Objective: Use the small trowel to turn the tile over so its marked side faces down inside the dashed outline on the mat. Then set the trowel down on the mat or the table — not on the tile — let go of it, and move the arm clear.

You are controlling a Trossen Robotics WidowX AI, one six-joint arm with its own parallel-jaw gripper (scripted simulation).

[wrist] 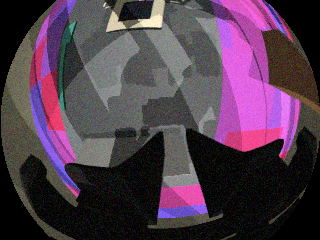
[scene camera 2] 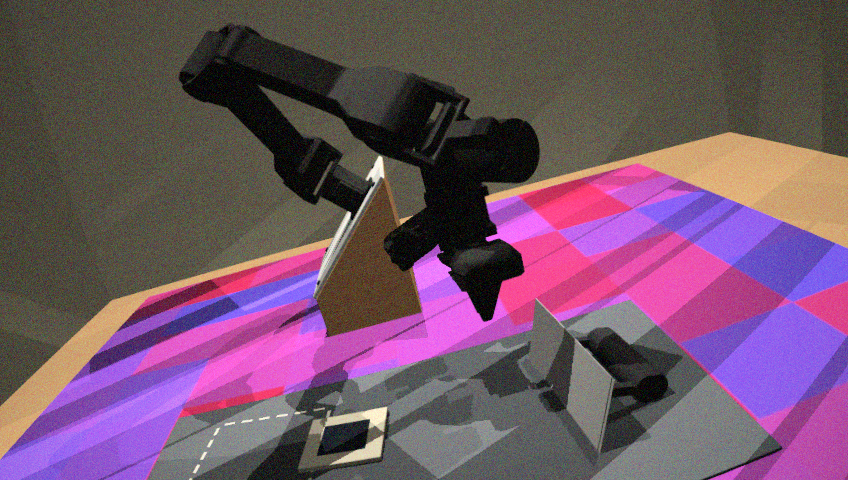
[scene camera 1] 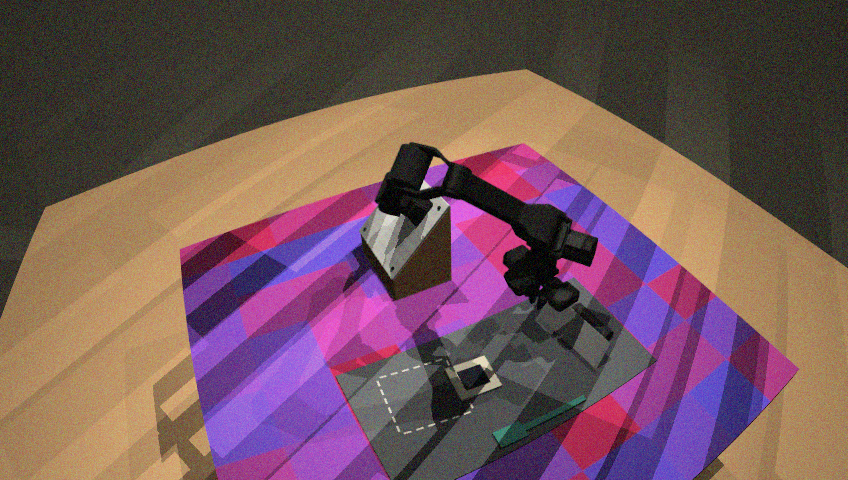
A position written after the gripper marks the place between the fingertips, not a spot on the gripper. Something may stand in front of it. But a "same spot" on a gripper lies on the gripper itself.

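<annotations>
A trowel can be seen in scene camera 1, in scene camera 2 and in the wrist view (100, 152). On the trowel, (scene camera 1: 589, 336) and (scene camera 2: 584, 373) are the same spot. The gripper, too, appears in scene camera 1, in scene camera 2 and in the wrist view (174, 134). On the gripper, (scene camera 2: 484, 300) and (scene camera 1: 543, 302) are the same spot.
</annotations>
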